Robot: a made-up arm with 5 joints.
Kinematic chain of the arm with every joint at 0, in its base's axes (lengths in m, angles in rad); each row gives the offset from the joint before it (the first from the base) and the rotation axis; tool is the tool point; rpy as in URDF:
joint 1: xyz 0 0 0.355 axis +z
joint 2: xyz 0 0 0 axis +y
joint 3: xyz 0.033 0 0.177 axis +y
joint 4: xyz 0.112 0 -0.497 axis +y
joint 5: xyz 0.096 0 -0.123 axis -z
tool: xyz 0 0 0 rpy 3.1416 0 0
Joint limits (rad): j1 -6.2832..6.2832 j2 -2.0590..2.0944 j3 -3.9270..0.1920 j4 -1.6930..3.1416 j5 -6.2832..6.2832
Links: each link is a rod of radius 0.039 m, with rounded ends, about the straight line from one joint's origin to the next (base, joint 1, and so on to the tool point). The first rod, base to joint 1, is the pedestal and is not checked.
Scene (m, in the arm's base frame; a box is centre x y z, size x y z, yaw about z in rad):
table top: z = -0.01
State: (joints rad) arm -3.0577 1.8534 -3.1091 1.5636 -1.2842
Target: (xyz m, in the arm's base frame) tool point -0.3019 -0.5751 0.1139
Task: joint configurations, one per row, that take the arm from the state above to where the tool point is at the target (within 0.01 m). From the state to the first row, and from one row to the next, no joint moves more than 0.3 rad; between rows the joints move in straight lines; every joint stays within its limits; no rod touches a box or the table.
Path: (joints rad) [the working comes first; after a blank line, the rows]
Joints at the target: -2.0542 1.8480 -3.1847 2.1352 -1.2842
Straight joint move there: clear.

1: -2.8068 1.8520 -3.1280 1.7065 -1.2842
2: -2.5560 1.8507 -3.1469 1.8494 -1.2842
3: -2.3051 1.8493 -3.1658 1.9923 -1.2842
4: -2.0542 1.8480 -3.1847 2.1352 -1.2842

